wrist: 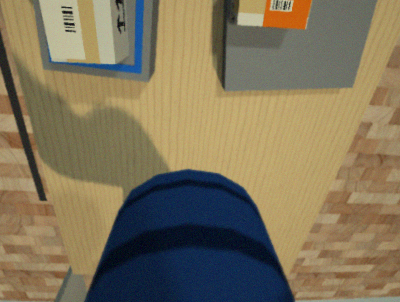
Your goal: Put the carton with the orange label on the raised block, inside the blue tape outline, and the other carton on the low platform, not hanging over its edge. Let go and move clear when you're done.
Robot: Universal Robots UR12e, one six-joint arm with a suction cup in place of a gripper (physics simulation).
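The carton with the orange label [285,14] lies on the grey low platform [300,65] at the upper right; the top of the view cuts it off. The other carton [90,32], white with a tan tape strip, lies on the grey raised block [151,37] at the upper left. It is within the blue tape outline [139,35] on the right side, and its lower edge is close to or over the tape. My suction cup [190,200], dark blue, is above the table at the bottom middle, apart from both cartons, with no carton on it.
The wooden table [200,130] carries both supports. A shadow falls on its left part. A dark strip [22,125] runs along the left edge. Wood-block floor [360,200] shows on both sides. A grey piece [72,287] shows at the bottom left.
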